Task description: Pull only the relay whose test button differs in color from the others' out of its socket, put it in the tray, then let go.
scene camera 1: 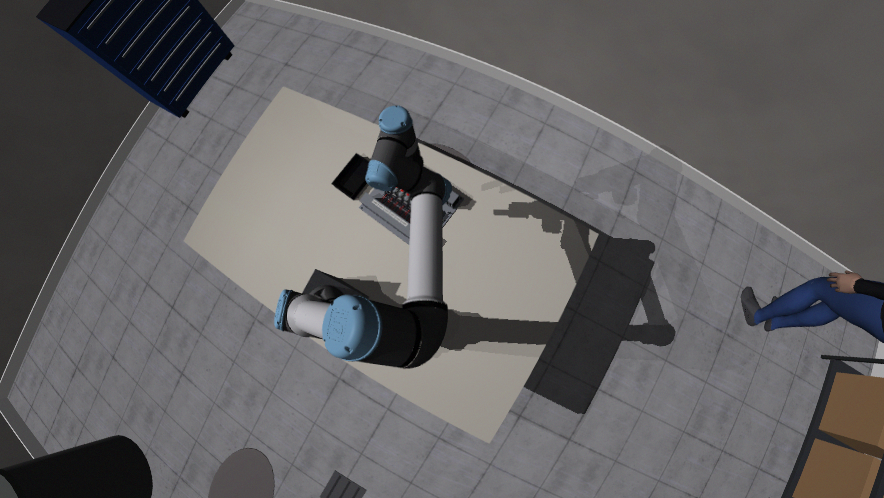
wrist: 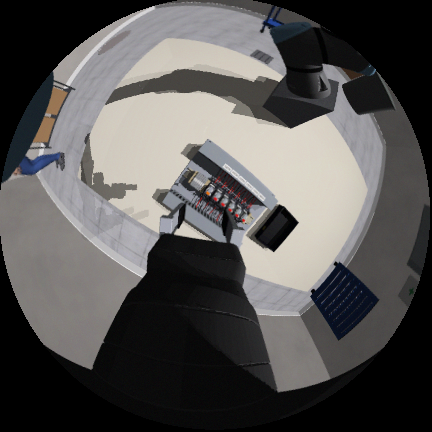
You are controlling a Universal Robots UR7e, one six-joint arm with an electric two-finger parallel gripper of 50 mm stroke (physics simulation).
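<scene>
A row of several relays sits in sockets on a grey panel. In the wrist view, the end relay beside a pale wound part has a button that looks orange; the other buttons look red. The black tray lies beside the panel's other end and looks empty. My gripper is open, with nothing between its fingers. It hangs above the panel, its fingers over the edge with the grey slotted duct, apart from the relays. In the scene view the arm hides the gripper and part of the panel.
The panel and tray lie on a pale table top. The arm's dark base plate is at the table's opposite edge. A blue drawer cabinet stands beyond the table. A person's legs show off to the side.
</scene>
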